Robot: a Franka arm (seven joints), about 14 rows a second.
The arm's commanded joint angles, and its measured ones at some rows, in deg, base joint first. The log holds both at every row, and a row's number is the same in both.
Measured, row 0:
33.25 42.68 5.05 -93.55 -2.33 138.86 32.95
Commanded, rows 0 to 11:
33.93 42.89 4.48 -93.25 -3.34 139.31 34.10
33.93 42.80 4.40 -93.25 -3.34 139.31 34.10
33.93 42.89 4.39 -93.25 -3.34 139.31 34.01
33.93 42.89 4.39 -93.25 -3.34 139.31 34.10
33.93 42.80 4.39 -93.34 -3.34 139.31 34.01
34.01 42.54 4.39 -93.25 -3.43 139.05 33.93
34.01 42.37 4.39 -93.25 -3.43 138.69 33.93
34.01 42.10 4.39 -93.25 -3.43 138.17 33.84
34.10 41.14 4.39 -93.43 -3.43 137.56 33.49
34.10 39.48 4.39 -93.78 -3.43 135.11 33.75
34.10 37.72 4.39 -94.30 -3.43 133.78 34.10
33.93 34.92 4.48 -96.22 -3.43 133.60 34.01
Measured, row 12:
33.34 40.64 4.94 -93.20 -2.40 135.94 32.93
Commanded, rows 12 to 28:
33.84 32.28 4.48 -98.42 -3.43 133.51 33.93
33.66 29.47 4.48 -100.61 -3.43 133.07 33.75
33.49 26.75 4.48 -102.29 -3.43 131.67 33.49
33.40 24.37 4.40 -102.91 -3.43 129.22 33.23
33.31 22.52 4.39 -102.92 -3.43 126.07 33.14
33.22 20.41 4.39 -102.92 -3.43 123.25 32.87
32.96 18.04 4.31 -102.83 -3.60 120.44 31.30
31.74 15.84 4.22 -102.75 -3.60 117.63 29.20
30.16 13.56 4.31 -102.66 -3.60 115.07 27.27
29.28 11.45 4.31 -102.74 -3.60 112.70 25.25
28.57 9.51 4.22 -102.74 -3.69 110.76 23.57
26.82 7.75 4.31 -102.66 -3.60 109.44 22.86
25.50 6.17 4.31 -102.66 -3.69 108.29 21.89
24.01 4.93 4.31 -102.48 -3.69 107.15 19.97
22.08 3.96 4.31 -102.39 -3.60 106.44 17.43
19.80 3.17 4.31 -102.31 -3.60 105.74 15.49
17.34 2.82 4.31 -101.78 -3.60 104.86 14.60
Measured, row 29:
21.85 5.00 3.47 -100.35 -2.79 105.65 17.21
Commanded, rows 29 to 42:
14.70 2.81 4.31 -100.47 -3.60 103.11 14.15
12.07 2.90 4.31 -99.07 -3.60 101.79 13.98
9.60 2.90 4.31 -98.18 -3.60 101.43 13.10
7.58 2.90 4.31 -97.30 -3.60 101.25 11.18
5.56 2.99 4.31 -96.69 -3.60 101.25 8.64
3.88 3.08 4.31 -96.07 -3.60 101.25 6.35
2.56 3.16 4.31 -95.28 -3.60 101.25 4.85
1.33 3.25 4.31 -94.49 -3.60 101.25 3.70
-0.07 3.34 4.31 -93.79 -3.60 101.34 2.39
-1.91 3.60 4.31 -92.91 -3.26 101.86 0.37
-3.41 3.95 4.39 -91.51 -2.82 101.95 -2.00
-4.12 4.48 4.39 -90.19 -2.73 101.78 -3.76
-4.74 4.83 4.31 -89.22 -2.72 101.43 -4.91
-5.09 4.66 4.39 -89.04 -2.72 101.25 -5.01
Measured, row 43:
-3.48 3.51 3.16 -91.80 -2.90 102.53 -3.54
